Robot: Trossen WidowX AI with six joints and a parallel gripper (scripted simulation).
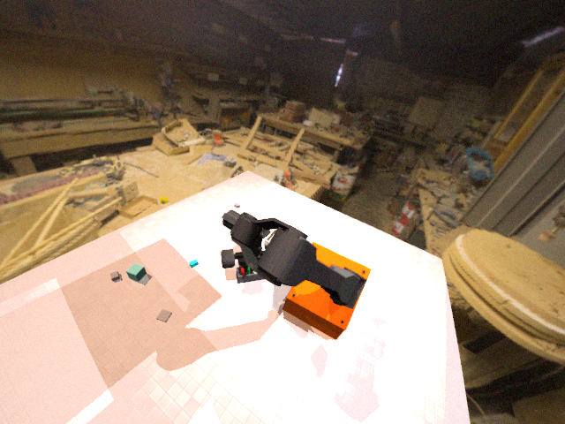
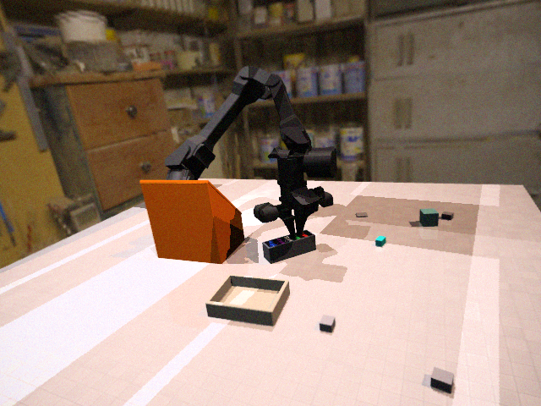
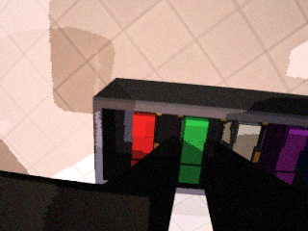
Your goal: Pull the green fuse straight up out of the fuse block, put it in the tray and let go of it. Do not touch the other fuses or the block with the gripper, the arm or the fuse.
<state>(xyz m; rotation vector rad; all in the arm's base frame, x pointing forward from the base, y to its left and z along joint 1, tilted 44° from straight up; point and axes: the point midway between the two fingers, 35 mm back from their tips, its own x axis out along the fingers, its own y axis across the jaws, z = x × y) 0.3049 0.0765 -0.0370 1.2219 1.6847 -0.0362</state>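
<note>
Now: gripper tip 1 cm above the green fuse. The rest, counted from my gripper tip: tray (3 cm behind, 23 cm to the right, 3 cm below).
</note>
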